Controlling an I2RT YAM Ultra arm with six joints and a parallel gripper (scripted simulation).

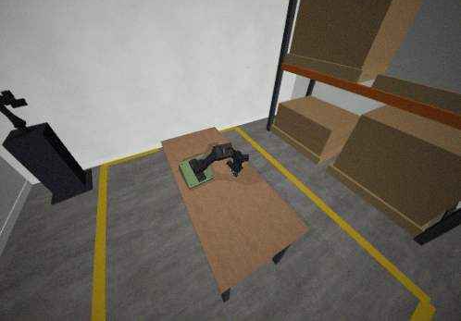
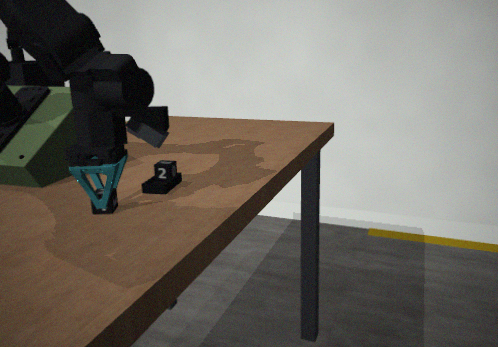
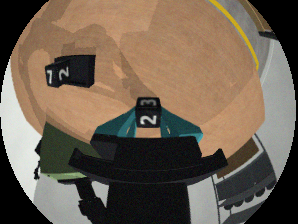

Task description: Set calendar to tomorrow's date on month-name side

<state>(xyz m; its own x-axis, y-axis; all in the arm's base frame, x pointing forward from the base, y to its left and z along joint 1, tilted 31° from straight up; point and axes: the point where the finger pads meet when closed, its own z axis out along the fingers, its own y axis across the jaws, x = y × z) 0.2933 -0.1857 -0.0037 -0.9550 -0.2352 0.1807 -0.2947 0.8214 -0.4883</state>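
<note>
My hand is right at the black cube. Also, from my hand: black tray (13 cm to the left, 3 cm ahead, 1 cm below).
</note>
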